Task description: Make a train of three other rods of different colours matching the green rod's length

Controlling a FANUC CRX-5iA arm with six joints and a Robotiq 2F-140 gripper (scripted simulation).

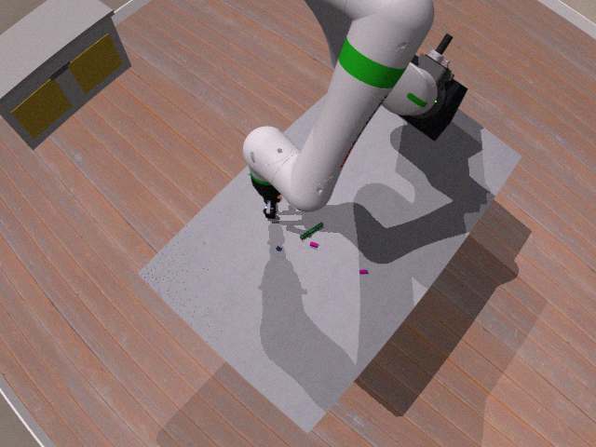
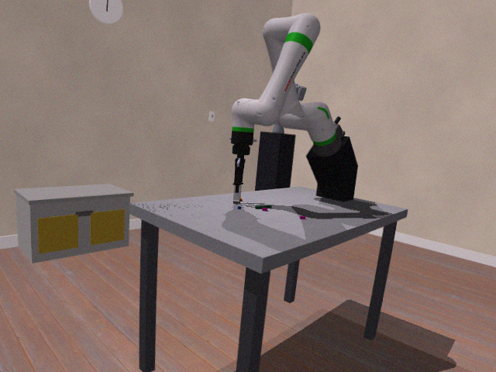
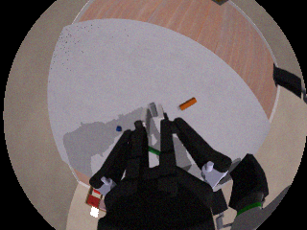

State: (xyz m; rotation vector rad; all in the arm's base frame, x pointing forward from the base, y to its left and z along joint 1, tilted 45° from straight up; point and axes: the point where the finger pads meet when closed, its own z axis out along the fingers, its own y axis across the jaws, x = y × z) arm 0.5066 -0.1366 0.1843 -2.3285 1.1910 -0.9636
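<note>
Right now my hand is 50 mm above the grey rod. The rest, counted from my hand: small blue rod (80 mm to the left, 60 mm ahead, 50 mm below); then orange rod (70 mm behind, 50 mm below, 40 mm to the right); then green rod (120 mm to the left, 50 mm below, 40 mm behind).
</note>
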